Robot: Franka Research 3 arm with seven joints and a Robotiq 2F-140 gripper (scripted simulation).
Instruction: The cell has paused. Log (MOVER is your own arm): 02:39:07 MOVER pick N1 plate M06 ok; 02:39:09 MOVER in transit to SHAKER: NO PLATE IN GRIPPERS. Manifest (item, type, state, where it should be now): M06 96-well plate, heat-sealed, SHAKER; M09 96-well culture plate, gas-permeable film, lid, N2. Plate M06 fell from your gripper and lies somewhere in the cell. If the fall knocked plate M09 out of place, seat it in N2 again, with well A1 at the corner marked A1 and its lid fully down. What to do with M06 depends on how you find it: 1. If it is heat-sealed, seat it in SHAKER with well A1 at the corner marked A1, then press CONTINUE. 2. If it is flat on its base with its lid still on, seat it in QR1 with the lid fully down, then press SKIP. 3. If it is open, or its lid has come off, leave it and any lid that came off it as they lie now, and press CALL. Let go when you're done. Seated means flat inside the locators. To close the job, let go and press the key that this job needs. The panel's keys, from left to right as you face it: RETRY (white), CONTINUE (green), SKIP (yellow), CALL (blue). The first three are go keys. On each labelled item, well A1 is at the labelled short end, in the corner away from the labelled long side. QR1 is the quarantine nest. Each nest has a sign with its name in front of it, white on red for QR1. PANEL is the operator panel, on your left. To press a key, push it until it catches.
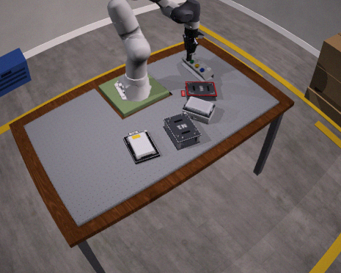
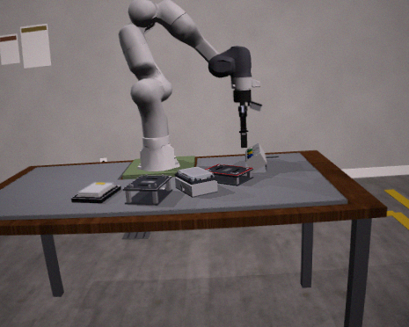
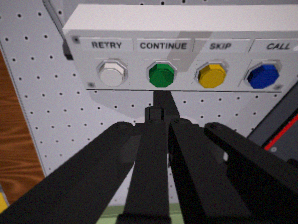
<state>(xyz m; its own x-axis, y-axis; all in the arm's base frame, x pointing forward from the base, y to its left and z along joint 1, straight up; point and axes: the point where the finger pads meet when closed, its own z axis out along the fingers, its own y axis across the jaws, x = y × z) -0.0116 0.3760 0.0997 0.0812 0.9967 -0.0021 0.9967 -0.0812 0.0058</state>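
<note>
Right now my hand is 5 cm above the green continue key and 2 cm to the right of it. Also, from my hand: blue call key 10 cm ahead, 5 cm below, 2 cm to the left; then yellow skip key 5 cm below, 5 cm ahead, 2 cm to the left; then white retry key 5 cm below, 5 cm behind, 3 cm to the left.
</note>
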